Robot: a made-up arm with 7 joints. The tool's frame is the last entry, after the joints. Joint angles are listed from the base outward. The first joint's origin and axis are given. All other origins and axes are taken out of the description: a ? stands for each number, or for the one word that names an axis. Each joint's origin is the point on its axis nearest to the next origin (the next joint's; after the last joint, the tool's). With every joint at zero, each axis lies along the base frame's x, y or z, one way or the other. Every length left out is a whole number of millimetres.
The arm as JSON. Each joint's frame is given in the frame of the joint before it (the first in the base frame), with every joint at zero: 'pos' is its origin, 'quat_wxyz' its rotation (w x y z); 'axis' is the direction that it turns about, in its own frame. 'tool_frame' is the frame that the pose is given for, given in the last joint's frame.
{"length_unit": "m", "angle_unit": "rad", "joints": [
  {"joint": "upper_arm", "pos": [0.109, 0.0, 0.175], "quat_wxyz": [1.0, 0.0, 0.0, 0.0], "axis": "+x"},
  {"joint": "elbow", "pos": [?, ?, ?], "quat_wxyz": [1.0, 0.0, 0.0, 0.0], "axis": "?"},
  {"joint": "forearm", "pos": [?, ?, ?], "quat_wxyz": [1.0, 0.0, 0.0, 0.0], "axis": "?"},
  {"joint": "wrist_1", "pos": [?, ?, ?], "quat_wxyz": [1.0, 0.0, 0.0, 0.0], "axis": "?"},
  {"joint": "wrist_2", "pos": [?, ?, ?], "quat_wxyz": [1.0, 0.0, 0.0, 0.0], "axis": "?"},
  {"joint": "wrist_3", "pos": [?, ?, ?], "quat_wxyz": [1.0, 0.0, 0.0, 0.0], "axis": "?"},
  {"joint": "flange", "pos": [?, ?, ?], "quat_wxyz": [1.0, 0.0, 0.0, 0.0], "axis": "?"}
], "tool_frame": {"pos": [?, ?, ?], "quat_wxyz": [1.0, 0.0, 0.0, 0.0]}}
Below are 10 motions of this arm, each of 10 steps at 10 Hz.
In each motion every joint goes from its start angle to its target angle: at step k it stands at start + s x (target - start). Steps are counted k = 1, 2, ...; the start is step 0. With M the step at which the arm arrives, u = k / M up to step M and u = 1 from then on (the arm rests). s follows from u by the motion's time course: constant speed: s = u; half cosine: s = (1 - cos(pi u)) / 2; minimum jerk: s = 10 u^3 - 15 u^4 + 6 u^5.
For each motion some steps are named. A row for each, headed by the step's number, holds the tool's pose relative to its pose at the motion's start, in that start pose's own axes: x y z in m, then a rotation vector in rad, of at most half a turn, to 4 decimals.
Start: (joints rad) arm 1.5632 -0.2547 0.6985 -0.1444 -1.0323 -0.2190 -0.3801
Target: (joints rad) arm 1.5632 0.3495 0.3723 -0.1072 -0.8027 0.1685 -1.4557
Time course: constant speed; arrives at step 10
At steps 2, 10:
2: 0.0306 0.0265 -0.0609 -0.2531 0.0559 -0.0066
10: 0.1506 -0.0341 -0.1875 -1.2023 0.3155 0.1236

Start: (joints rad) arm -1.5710 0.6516 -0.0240 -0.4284 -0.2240 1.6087 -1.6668
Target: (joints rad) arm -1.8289 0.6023 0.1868 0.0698 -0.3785 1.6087 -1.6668
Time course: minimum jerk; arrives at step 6
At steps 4, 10:
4: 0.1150 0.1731 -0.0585 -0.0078 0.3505 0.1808
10: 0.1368 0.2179 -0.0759 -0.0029 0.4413 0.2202

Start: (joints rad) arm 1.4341 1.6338 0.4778 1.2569 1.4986 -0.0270 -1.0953
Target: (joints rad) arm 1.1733 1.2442 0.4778 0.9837 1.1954 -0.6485 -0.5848
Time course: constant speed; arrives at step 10
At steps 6, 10:
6: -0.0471 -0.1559 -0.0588 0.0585 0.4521 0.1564
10: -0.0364 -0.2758 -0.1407 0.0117 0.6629 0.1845

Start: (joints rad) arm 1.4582 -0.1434 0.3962 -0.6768 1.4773 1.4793 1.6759
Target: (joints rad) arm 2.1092 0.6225 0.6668 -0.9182 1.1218 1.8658 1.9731
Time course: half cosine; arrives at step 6
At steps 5, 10:
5: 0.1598 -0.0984 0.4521 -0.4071 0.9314 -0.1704
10: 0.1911 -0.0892 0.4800 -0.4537 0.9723 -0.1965

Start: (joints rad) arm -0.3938 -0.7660 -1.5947 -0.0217 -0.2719 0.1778 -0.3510
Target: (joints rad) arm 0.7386 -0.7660 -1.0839 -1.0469 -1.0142 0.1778 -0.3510
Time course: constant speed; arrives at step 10
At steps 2, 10:
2: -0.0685 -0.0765 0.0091 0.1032 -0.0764 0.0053
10: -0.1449 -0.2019 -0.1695 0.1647 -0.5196 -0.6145

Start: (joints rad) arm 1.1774 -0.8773 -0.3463 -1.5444 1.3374 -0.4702 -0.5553
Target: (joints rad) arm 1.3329 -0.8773 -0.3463 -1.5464 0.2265 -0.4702 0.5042
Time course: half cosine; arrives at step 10
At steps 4, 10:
4: 0.0400 -0.0210 -0.0027 0.0009 -0.2090 -0.0529
10: 0.0480 -0.0579 0.0222 -0.0151 -0.6182 0.0295

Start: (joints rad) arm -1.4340 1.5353 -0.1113 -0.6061 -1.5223 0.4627 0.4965
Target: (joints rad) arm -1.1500 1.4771 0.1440 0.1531 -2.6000 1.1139 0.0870
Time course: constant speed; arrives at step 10
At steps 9, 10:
9: -0.4863 -0.4659 0.3216 -0.4382 1.0933 0.6987
10: -0.5060 -0.5518 0.4080 -0.4617 1.2001 0.8417

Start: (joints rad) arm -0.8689 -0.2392 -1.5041 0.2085 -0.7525 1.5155 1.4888
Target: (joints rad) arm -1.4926 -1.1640 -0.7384 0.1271 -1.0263 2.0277 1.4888
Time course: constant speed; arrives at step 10
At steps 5, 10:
5: 0.0678 -0.3288 -0.3320 -0.4764 0.1723 0.0147
10: -0.0554 -0.8578 -0.3356 -1.0139 0.5544 -0.0968

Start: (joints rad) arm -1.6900 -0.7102 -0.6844 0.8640 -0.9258 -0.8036 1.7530
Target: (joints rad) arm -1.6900 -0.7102 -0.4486 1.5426 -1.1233 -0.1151 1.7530
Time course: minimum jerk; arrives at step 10
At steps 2, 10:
2: 0.0021 -0.0094 -0.0164 -0.0287 0.0200 -0.0289
10: 0.0021 -0.1947 -0.2261 -0.4036 0.3870 -0.6631

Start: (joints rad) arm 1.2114 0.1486 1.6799 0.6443 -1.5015 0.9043 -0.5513
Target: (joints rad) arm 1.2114 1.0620 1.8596 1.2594 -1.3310 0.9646 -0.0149
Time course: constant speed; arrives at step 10
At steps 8, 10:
8: 0.3645 -0.5107 0.4888 1.1163 -0.3219 -0.4941
10: 0.3384 -0.7022 0.5422 1.3688 -0.4952 -0.5750

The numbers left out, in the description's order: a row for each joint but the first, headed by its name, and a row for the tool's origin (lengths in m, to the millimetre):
elbow: xyz 0.0 0.381 0.153, axis -z
forearm: xyz -0.288 0.327 0.0, axis +x
wrist_1: xyz 0.0 -0.049 0.026, axis -z
wrist_2: xyz -0.177 0.278 0.0, axis +x
wrist_3: xyz 0.0 -0.223 -0.073, axis +z
flange: xyz 0.158 0.323 0.0, axis +x
tool: xyz 0.0 0.326 -0.096

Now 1 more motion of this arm.
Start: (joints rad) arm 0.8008 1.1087 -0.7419 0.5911 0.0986 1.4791 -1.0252
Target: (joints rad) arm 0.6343 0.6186 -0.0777 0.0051 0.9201 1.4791 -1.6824
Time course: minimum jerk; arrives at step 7
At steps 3, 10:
3: -0.0205 0.0341 0.0610 -0.1318 -0.5291 -0.3637
10: -0.2713 0.0306 0.1846 -0.0080 -1.2337 -1.0812

